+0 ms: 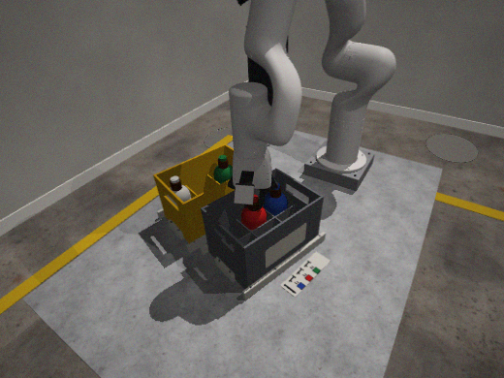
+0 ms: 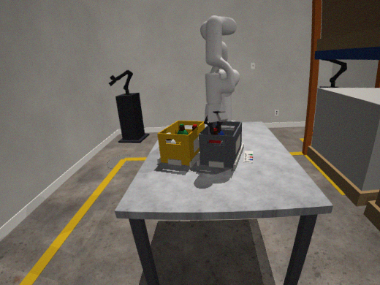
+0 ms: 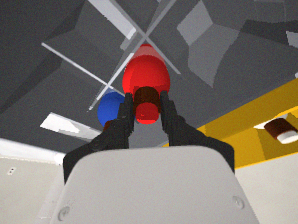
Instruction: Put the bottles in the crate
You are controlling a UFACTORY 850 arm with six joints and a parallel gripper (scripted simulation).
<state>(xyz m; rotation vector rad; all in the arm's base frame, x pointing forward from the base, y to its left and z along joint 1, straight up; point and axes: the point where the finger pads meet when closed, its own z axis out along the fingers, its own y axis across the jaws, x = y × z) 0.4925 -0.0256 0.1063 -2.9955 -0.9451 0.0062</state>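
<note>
Right now the red bottle is 7 cm below my hand. Round my hand: grey crate 8 cm below, 4 cm to the left, 1 cm ahead; blue-label bottle 9 cm behind, 7 cm below, 1 cm to the left; yellow crate 19 cm to the right, 8 cm below, 1 cm behind.
</note>
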